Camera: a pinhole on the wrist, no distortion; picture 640 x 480 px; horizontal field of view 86.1 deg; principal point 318.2 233.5 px. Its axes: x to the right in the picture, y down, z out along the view. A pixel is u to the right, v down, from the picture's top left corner.
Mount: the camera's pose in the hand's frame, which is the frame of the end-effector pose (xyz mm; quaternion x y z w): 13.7 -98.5 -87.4 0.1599 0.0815 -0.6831 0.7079
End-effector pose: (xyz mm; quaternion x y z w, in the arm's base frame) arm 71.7 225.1 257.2 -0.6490 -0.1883 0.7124 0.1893
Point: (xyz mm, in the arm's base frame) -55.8 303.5 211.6
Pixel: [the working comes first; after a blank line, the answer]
In the camera's frame: -120.1 100.9 167.8

73.0 439.5
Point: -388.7 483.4 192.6
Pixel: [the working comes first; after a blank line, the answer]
In the camera's frame: -93.5 272.6 504.4

254.7 418.6
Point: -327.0 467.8 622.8
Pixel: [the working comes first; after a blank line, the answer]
In the camera's frame: 91.1 -111.3 592.1

370.9 169.1
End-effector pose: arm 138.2 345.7 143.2 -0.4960 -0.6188 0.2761 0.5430
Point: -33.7 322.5 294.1
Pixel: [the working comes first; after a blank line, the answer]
In the camera's frame: 22.5 33.3 224.7

352.5 284.3
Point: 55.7 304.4 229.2
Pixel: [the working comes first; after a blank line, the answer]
In the camera's frame: -29.6 -8.5 134.9

242.9 211.9
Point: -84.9 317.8 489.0
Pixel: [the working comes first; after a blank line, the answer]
In the camera's frame: 205.3 98.7 278.9

570.3 354.7
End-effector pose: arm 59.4 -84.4 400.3 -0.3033 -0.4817 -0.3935 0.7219
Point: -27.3 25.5 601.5
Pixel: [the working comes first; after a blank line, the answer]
In the camera's frame: -153.1 157.6 233.4

93.5 464.8
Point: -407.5 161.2 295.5
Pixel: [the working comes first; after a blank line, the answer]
In the camera's frame: -7.8 -232.3 522.2

313.1 81.1
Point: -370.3 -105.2 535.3
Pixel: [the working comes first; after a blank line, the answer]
In the camera's frame: 168.8 52.4 389.6

466.6 279.6
